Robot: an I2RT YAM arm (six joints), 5 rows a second.
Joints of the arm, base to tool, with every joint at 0 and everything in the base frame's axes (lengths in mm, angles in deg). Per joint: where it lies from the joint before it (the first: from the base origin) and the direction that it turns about. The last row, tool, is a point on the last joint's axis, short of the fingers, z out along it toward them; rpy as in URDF.
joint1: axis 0 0 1 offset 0 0 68
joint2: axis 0 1 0 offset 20 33.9 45.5
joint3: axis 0 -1 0 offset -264 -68.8 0
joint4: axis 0 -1 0 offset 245 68.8 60
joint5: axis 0 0 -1 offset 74 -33.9 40.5
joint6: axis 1 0 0 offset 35.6 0 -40.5
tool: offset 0 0 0 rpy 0 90 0
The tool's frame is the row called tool.
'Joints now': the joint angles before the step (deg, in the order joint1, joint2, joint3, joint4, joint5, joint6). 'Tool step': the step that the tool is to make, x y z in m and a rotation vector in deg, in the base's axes. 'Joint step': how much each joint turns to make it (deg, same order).
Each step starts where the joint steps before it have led.
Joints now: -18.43, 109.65, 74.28, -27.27, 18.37, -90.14
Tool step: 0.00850, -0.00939, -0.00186, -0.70, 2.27, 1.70
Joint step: -0.88, 2.68, 3.50, -1.77, 0.08, -3.09
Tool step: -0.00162, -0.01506, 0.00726, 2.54, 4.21, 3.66
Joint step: -2.35, 1.22, 4.25, -6.34, -3.34, -5.30
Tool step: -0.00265, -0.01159, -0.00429, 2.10, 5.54, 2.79
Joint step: -1.76, 2.30, 3.14, -5.66, -1.44, -4.46
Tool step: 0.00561, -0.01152, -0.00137, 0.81, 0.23, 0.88
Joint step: -1.24, 2.22, 3.05, -0.95, -1.28, -1.86
